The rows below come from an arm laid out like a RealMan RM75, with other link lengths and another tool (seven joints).
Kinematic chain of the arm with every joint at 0, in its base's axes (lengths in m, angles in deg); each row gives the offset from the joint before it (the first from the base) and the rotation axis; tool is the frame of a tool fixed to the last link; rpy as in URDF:
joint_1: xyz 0 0 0.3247 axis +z
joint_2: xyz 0 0 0 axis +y
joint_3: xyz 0 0 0.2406 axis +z
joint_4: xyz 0 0 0 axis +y
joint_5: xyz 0 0 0.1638 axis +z
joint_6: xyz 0 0 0 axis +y
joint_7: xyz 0 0 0.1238 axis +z
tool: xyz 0.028 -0.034 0.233 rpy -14.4 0 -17.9
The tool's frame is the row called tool.
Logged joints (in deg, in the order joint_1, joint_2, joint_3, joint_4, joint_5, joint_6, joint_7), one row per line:
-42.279 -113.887 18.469 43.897 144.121 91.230 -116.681
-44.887 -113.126 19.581 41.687 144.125 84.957 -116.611
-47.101 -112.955 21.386 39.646 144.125 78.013 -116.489
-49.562 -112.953 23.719 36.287 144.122 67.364 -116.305
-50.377 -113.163 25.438 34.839 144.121 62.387 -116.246
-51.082 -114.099 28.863 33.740 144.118 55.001 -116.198
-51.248 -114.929 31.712 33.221 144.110 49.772 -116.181
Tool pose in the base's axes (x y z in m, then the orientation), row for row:
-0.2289 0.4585 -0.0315 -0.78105 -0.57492 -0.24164 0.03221
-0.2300 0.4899 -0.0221 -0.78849 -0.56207 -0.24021 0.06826
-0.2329 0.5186 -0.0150 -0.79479 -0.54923 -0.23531 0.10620
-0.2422 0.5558 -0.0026 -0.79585 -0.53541 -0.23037 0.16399
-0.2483 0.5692 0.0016 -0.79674 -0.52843 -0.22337 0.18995
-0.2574 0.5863 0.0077 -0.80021 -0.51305 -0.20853 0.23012
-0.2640 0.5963 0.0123 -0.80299 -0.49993 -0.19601 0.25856
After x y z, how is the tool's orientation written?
As a quaternion, x y z w.
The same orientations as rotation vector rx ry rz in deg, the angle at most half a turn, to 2 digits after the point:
-137.78 -101.42 -42.63
-136.07 -97.00 -41.45
-134.13 -92.69 -39.71
-129.99 -87.45 -37.63
-128.30 -85.09 -35.97
-126.13 -80.87 -32.87
-124.71 -77.65 -30.44

